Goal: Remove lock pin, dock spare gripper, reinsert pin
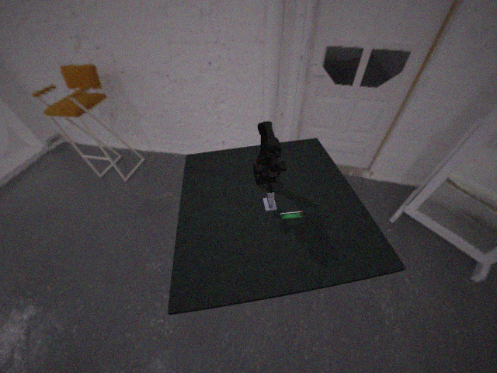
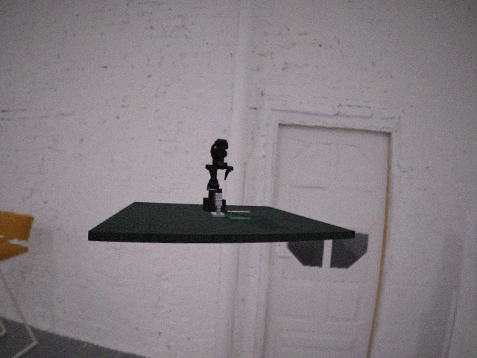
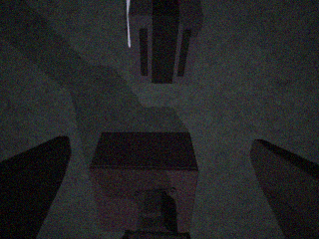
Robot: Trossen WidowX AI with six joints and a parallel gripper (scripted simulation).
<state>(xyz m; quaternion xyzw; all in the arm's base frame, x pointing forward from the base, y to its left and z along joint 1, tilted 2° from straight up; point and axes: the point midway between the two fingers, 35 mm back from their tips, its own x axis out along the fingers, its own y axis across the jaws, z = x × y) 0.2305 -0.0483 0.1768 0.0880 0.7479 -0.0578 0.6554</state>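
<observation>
My gripper tip is 190 mm short of the green holder, 90 mm to the right of it and 220 mm above it. The rest, counted from my gripper tip: mount 50 mm ahead, 10 mm to the right, 190 mm below.
</observation>
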